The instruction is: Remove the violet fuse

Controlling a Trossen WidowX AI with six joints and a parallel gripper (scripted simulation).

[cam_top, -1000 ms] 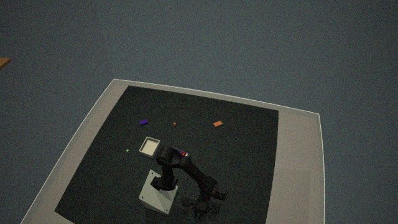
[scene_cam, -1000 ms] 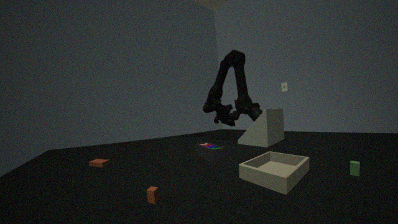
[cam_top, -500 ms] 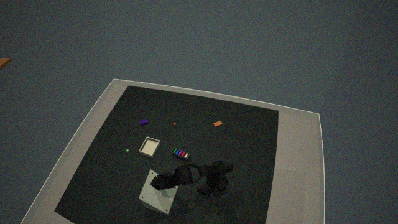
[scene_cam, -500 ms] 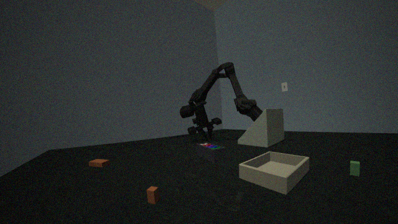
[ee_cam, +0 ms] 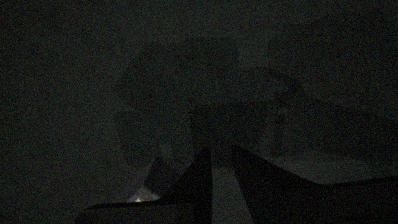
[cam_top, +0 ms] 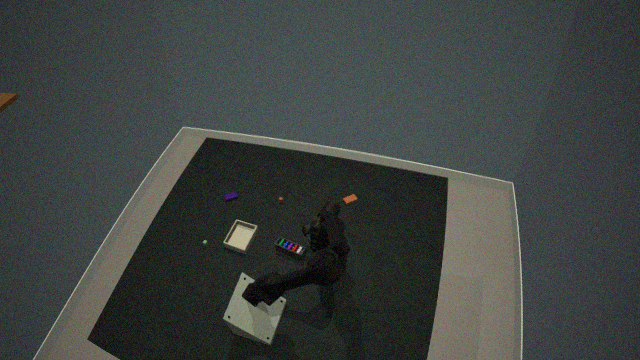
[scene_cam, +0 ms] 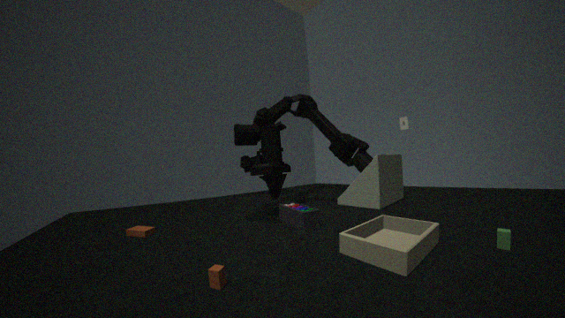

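My gripper tip is now 12 cm to the right of the violet fuse, 2 cm above it and 1 cm short of it. From my gripper tip the other things lie so: white fuse (8 cm to the left, 2 cm below, 1 cm ahead); then red fuse (10 cm to the left, 2 cm below, 1 cm ahead); then blue fuse (14 cm to the left, 2 cm below, 1 cm ahead).
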